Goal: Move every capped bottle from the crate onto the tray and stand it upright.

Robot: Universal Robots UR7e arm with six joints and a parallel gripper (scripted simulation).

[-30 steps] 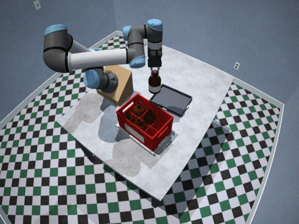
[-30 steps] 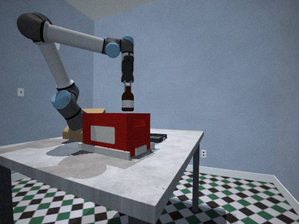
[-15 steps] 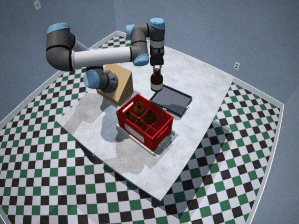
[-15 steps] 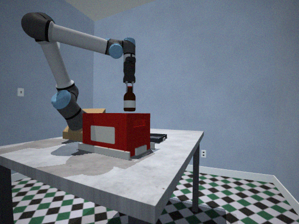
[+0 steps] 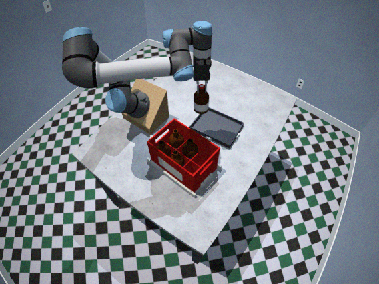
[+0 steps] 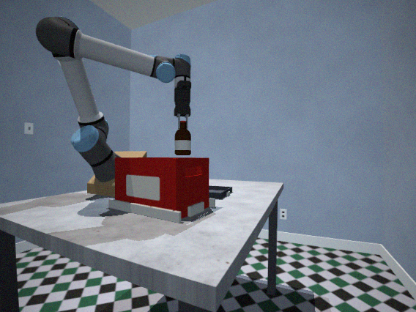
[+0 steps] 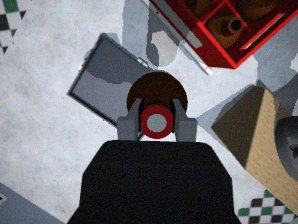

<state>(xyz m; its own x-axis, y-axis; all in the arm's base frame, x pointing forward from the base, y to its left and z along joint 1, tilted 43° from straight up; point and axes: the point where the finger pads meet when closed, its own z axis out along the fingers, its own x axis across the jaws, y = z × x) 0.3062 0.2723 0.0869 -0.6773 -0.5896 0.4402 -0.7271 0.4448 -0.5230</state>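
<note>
The capped bottle is 60 mm below my hand. From my hand the other things lie so: dark tray 40 mm ahead, 100 mm to the left, 310 mm below; crate 80 mm ahead, 210 mm to the right, 240 mm below.
</note>
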